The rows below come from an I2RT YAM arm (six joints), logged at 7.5 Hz.
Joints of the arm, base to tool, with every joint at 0 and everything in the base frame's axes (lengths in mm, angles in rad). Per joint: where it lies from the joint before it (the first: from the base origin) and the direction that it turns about. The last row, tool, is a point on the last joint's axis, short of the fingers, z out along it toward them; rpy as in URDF.
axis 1: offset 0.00 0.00 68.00 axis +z
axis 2: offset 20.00 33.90 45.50 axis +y
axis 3: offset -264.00 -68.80 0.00 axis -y
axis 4: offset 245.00 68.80 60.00 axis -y
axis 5: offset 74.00 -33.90 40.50 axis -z
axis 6: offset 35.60 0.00 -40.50 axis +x
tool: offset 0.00 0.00 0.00 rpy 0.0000 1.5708 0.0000
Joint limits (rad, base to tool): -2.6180..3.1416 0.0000..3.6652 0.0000..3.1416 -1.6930..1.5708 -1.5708..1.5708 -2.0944..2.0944
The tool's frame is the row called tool.
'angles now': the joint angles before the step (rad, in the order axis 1, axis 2, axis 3, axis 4, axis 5, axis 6). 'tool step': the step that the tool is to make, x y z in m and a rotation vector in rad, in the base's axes. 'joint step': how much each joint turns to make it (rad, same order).
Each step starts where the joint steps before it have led.
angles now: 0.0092, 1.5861, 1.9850, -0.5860, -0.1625, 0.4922
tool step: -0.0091, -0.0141, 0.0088, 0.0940, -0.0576, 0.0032
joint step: -0.0504, -0.0353, -0.0310, 0.0689, -0.0672, 0.0875
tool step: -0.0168, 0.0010, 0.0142, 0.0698, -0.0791, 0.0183
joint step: -0.0018, -0.0521, -0.0288, 0.0705, -0.0250, 0.0737
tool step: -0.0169, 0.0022, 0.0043, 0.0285, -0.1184, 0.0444
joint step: 0.0000, -0.0812, -0.1161, 0.1620, -0.0429, 0.0368
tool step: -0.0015, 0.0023, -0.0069, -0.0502, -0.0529, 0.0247
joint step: 0.0047, -0.0292, -0.0770, 0.0883, -0.0260, -0.0473
